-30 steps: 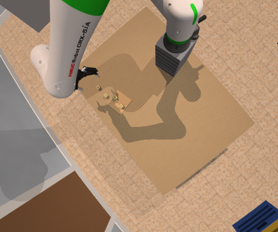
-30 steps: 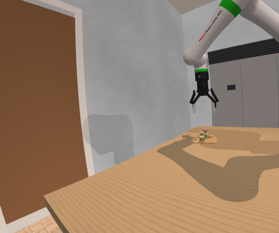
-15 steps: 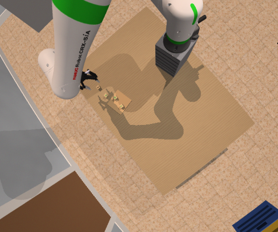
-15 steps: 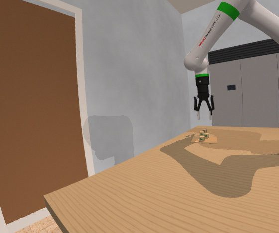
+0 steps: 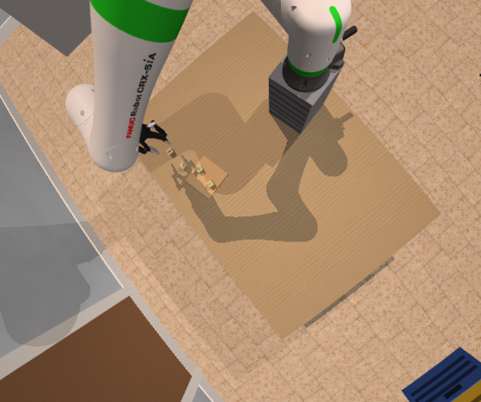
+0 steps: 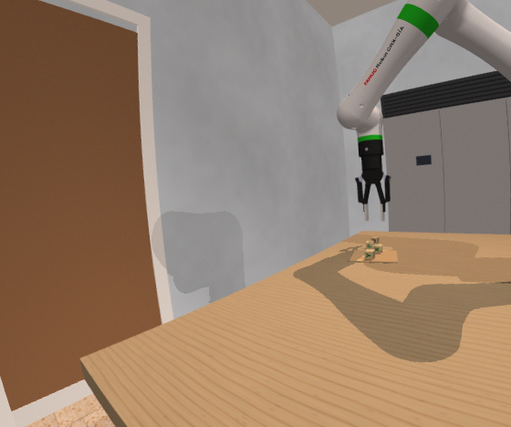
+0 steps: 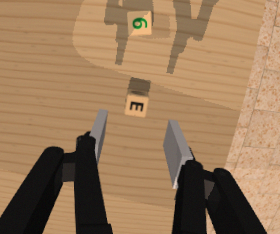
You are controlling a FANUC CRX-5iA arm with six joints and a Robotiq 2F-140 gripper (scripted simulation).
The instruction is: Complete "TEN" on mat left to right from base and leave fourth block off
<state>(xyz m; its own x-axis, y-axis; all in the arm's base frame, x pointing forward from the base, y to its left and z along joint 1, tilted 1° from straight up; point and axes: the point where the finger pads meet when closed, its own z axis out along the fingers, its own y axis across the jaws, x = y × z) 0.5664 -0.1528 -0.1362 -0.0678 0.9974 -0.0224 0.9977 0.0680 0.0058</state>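
Right now the mat is 19 cm to the left of my hand, 12 cm below it and 7 cm behind it.
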